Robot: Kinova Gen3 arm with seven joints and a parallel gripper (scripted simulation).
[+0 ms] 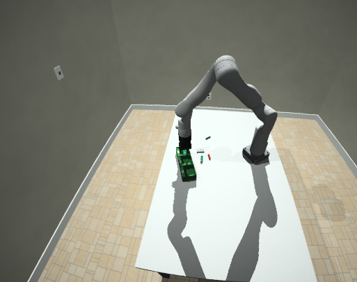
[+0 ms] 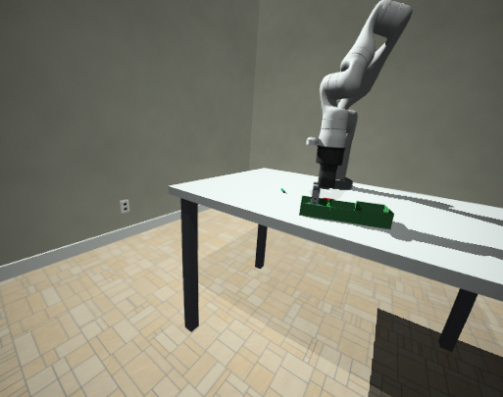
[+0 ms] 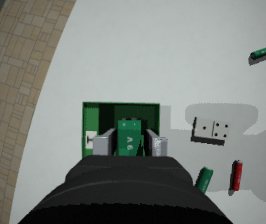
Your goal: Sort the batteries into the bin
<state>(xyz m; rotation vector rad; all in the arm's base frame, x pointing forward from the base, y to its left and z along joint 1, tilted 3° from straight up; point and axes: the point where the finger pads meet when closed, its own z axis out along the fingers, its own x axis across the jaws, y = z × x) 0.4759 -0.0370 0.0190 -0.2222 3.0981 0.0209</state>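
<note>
Right now my hand is 1 cm to the left of the green block-shaped battery and 3 cm above it. Also, from my hand: green bin tray 9 cm to the left, 2 cm below; white domino 11 cm behind, 3 cm to the right, 4 cm below; red battery 16 cm behind, 3 cm to the left, 4 cm below.
</note>
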